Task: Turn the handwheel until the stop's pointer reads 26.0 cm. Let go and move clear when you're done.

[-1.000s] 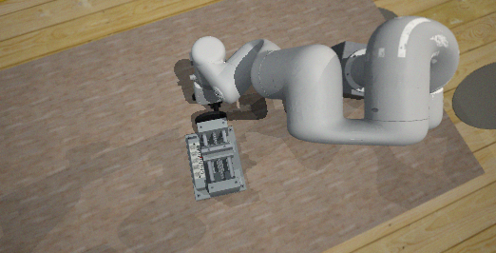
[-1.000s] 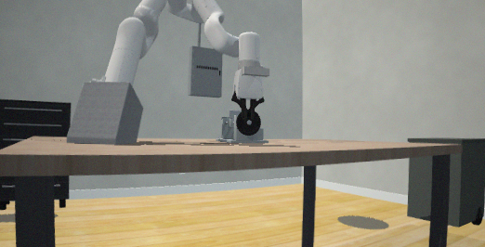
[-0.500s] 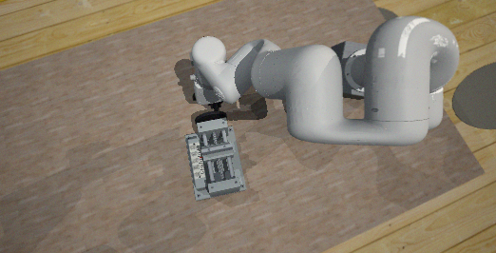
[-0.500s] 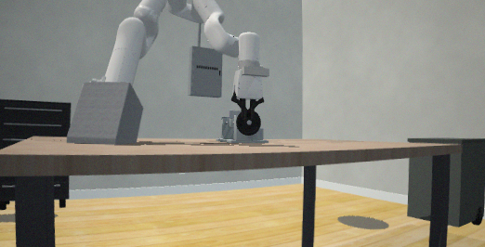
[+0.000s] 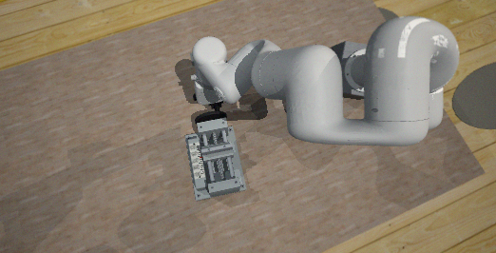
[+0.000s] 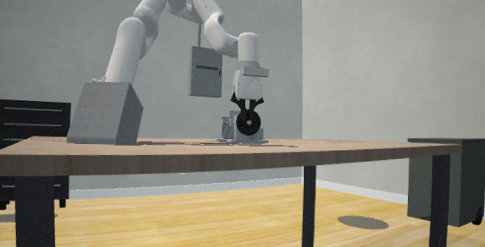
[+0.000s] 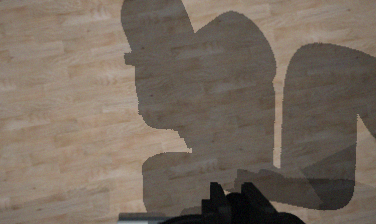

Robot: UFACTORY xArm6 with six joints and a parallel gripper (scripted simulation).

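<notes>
Right now my hand is 3 cm short of the stop carriage, 15 cm to the right of it and 1 cm above it. Round my hand: handwheel 2 cm to the left, 1 cm below.
</notes>
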